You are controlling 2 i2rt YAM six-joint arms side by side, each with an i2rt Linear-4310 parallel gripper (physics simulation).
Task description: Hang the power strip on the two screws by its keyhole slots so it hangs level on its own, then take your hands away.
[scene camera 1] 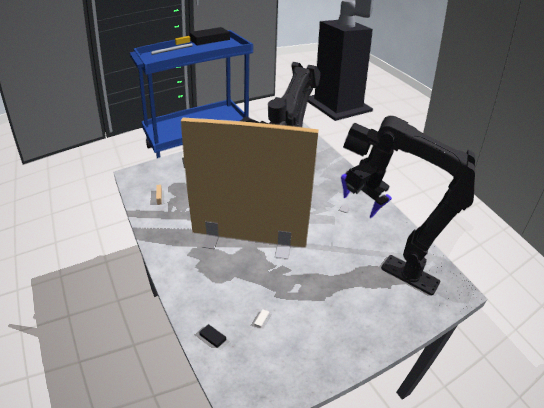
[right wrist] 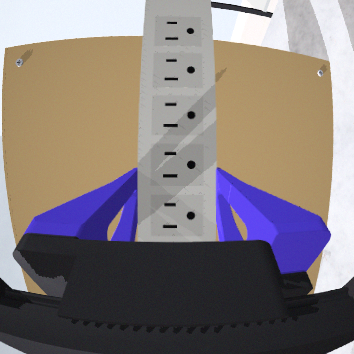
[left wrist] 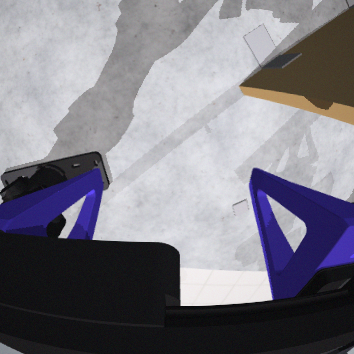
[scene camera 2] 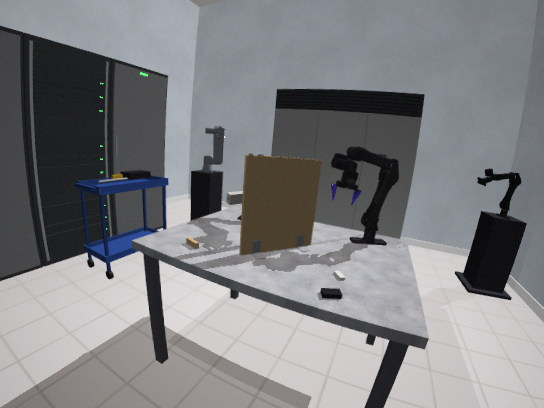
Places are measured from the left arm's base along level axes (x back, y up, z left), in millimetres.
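Pixels of known places: left gripper, fingertip midpoint: (scene camera 1: 357, 207) (left wrist: 175, 176) (scene camera 2: 342, 202); right gripper, fingertip midpoint: (right wrist: 176, 175); left arm's base at its link origin: (scene camera 1: 410, 276) (left wrist: 53, 179) (scene camera 2: 368, 241).
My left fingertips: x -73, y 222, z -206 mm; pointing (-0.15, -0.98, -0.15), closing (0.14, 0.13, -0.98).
Ahead of a thing's pixels: the offset from my left fingertips to its top centre. "spot": to the spot under its first point.
A light grey power strip @(dx -67, dy +44, dz -420 mm) (right wrist: 176, 140) runs up the middle of the right wrist view, in front of the board's tan face; an end shows past the board in scene camera 2 (scene camera 2: 235, 197). One screw @(spot: dx -183, dy +175, dz -450 mm) (right wrist: 19, 62) is at the board's upper left in that wrist view, the other screw (right wrist: 320, 73) at its upper right. The strip lies crosswise between them, apart from both. My right gripper (right wrist: 176, 175) is shut on the strip; the board hides it in scene camera 1. My left gripper (scene camera 1: 359, 206) (scene camera 2: 343, 202) (left wrist: 175, 176) is open and empty, above the table beside the board. The keyhole slots are hidden.
The upright board @(dx -112, dy +198, dz -303 mm) (scene camera 1: 250, 180) (scene camera 2: 280, 205) (left wrist: 300, 65) (right wrist: 75, 135) stands on the table in brackets. A black block @(dx -471, dy -206, dz -129 mm) (scene camera 1: 212, 335) (scene camera 2: 331, 293), a white block @(dx -337, dy -211, dz -68 mm) (scene camera 1: 261, 318) (scene camera 2: 339, 275) and a wooden block @(dx -163, dy -194, dz -689 mm) (scene camera 1: 159, 194) (scene camera 2: 192, 243) lie on the table. A blue cart (scene camera 1: 195, 55) stands behind.
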